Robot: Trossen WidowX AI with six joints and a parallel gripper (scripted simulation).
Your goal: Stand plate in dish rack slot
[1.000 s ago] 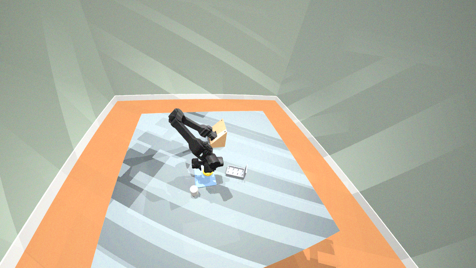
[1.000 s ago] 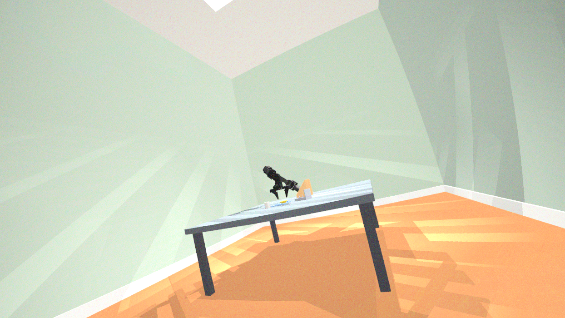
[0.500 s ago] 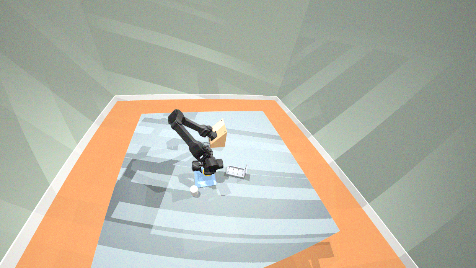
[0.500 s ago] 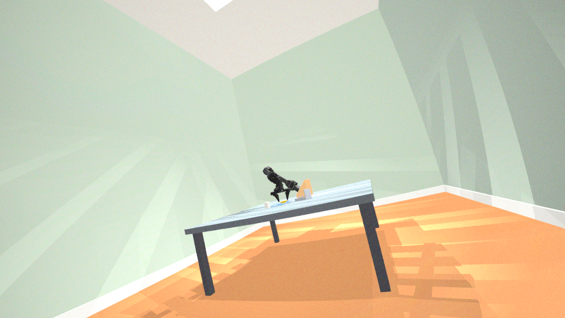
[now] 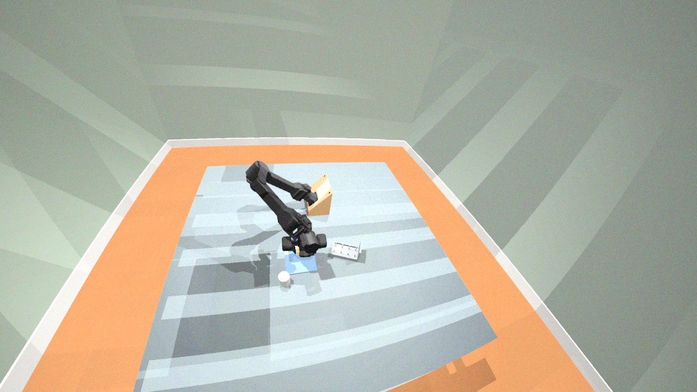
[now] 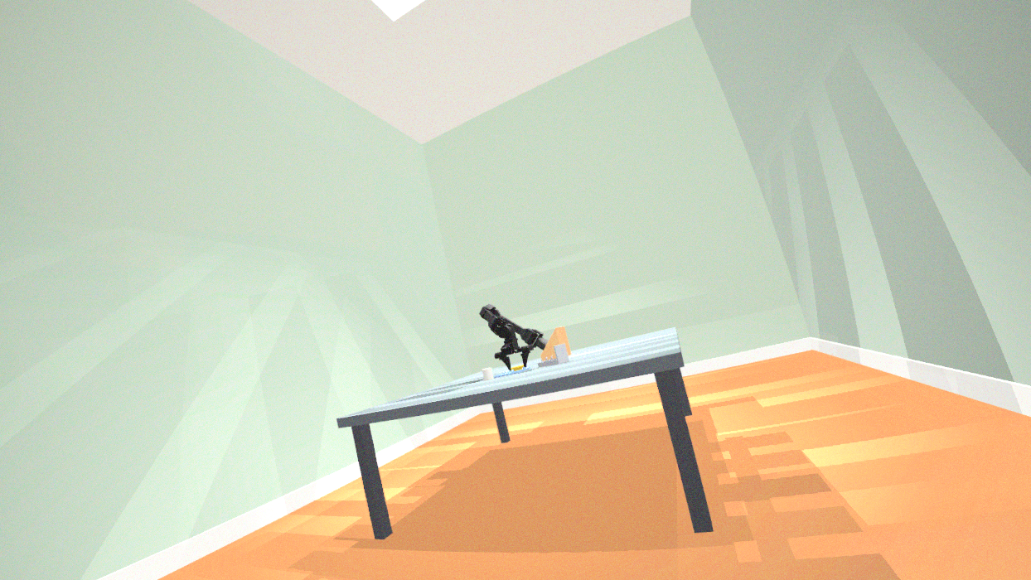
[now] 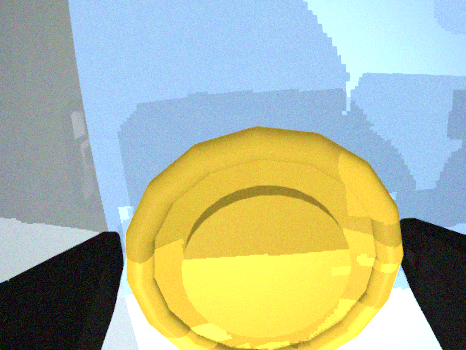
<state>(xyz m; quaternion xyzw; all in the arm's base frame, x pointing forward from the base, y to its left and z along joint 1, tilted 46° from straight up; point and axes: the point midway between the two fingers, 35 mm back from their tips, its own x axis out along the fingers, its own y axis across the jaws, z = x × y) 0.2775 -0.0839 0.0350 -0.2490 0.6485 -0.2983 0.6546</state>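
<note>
Right now the light blue mat is 2 cm ahead of my gripper tip, 2 cm to the right of it and 1 cm below it. Also, from my gripper tip: yellow plate (1 cm above); white cup (12 cm ahead, 10 cm to the right, 2 cm above); grey dish rack (3 cm ahead, 19 cm to the left, 2 cm above).
</note>
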